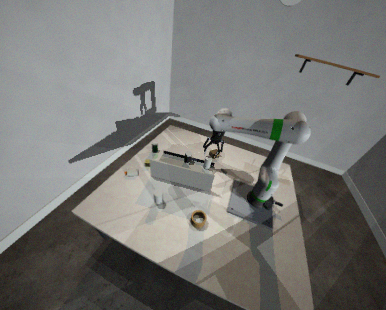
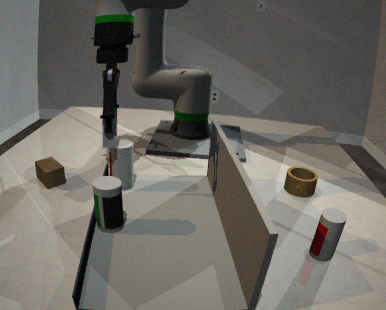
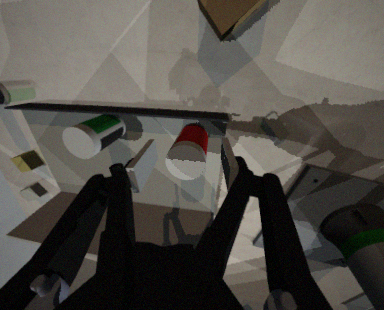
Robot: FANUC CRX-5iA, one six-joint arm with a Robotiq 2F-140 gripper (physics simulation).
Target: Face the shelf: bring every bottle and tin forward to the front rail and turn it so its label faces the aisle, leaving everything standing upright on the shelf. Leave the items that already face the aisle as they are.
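Places are measured from the arm's base along level axes (x ahead, y left, z up), in millimetres.
Where they show: gripper, between the fingertips: (image 1: 209, 155) (image 2: 110, 141) (image 3: 188, 148); arm's base, origin of its link: (image 1: 256, 199) (image 2: 190, 132) (image 3: 351, 223).
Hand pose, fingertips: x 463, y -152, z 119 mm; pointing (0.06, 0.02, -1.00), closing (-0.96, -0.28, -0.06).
Each offset is from my fingertips to the centre of the thing.
A white bottle with a red label @(dx -1, dy +28, dz -59 mm) (image 1: 207, 163) (image 2: 126, 165) (image 3: 192, 140) stands upright at the shelf's robot-side end, close behind the black front rail @(dx +183, dy +17, dz -115 mm) (image 2: 85, 265) (image 3: 120, 110). Its red side faces the rail. My gripper (image 1: 213, 149) (image 2: 109, 144) (image 3: 188, 148) is open around or just above its top, with a gap on either side. A white-lidded tin @(dx +178, dy +51, dz -64 mm) (image 1: 188, 158) (image 2: 108, 205) (image 3: 97, 134) stands upright near the rail. Its green part faces the rail, its black part faces sideways. Bottle contact with the rail cannot be told.
The shelf's tall back panel (image 1: 182, 175) (image 2: 240, 210) stands opposite the rail. Off the shelf are a red-and-white tin @(dx +187, dy +498, dz -87 mm) (image 1: 159, 201) (image 2: 327, 235), a brown ring @(dx -114, dy +501, dz -112 mm) (image 1: 194, 223) (image 2: 300, 188), a brown block @(dx -8, dy -198, dz -112 mm) (image 2: 50, 173) (image 3: 231, 17), a green tin @(dx +518, dy +59, dz -89 mm) (image 1: 155, 148) and a lying white cylinder @(dx +511, dy +395, dz -123 mm) (image 1: 132, 173).
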